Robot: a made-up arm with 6 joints.
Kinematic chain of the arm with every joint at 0, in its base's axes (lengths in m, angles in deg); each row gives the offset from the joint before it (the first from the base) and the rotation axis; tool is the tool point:
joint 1: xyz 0 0 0.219 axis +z
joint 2: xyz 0 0 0 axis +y
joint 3: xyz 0 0 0.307 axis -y
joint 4: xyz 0 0 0 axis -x
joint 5: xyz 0.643 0 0 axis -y
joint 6: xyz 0 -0.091 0 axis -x
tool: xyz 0 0 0
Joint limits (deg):
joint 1: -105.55..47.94
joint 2: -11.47..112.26
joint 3: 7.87..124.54
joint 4: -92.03..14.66
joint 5: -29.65..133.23
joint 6: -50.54..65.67
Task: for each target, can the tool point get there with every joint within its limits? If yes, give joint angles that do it. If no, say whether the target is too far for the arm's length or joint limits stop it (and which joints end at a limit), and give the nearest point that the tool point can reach.
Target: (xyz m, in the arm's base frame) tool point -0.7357 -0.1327 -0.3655
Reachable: no: joint limits stop it (at a limit: joint 1, joint 3) | nearest point -0.1849 -0.3257 -0.4343 | short by 0.588 m
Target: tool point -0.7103 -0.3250 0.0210
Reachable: no: joint limits stop it (at a limit: joint 1, joint 3) | nearest point -0.2722 -0.6429 -0.0532 | short by 0.546 m
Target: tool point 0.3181 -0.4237 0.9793
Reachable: yes | joints -47.86 13.97 66.36 -57.87 110.90 -36.12
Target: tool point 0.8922 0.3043 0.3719
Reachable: yes | joints 22.30 77.68 91.74 -51.19 79.67 37.82
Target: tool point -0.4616 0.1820 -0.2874
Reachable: no: joint limits stop it (at a limit: joint 1, joint 2, joint 3) | nearest point -0.1030 -0.0620 -0.5106 | short by 0.488 m
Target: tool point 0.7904 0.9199 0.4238
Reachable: no: too far | nearest point 0.6294 0.7023 0.3783 | short by 0.274 m
